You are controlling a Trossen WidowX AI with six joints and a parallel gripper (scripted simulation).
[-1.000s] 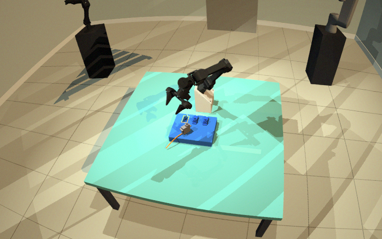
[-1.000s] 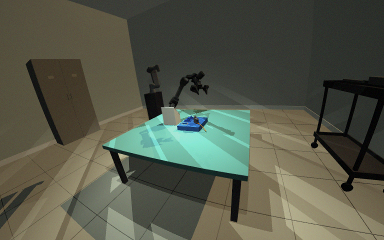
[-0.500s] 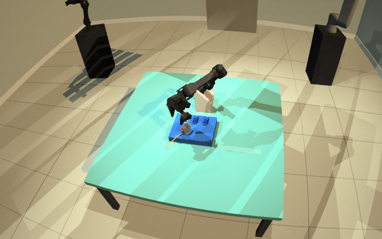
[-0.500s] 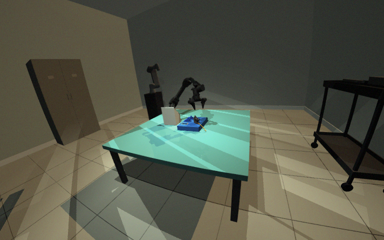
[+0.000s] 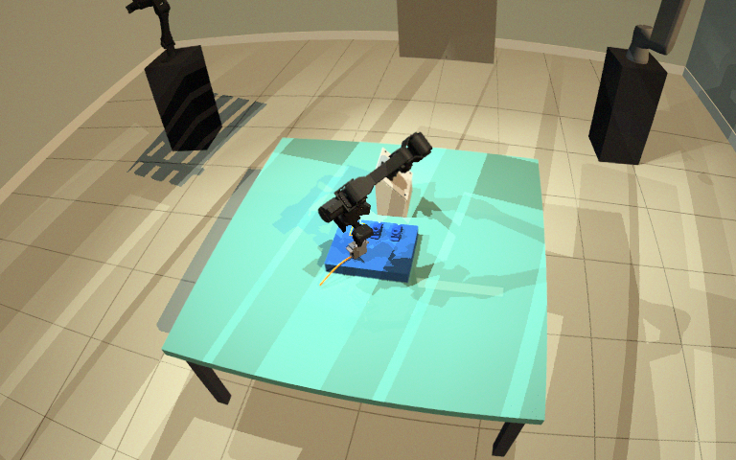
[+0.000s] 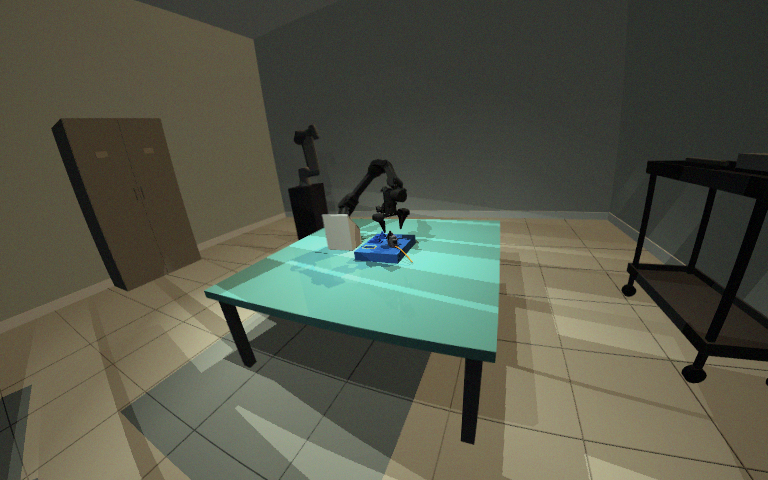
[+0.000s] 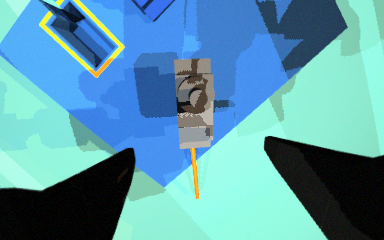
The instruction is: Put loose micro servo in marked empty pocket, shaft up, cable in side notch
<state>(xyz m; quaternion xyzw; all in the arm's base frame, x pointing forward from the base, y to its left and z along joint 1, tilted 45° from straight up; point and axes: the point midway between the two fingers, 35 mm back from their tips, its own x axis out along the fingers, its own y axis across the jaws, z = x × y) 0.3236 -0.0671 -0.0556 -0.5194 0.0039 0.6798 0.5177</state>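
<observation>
My gripper tip is now 2 cm past the blue deck, 5 cm to the right of it and 11 cm above it.
</observation>
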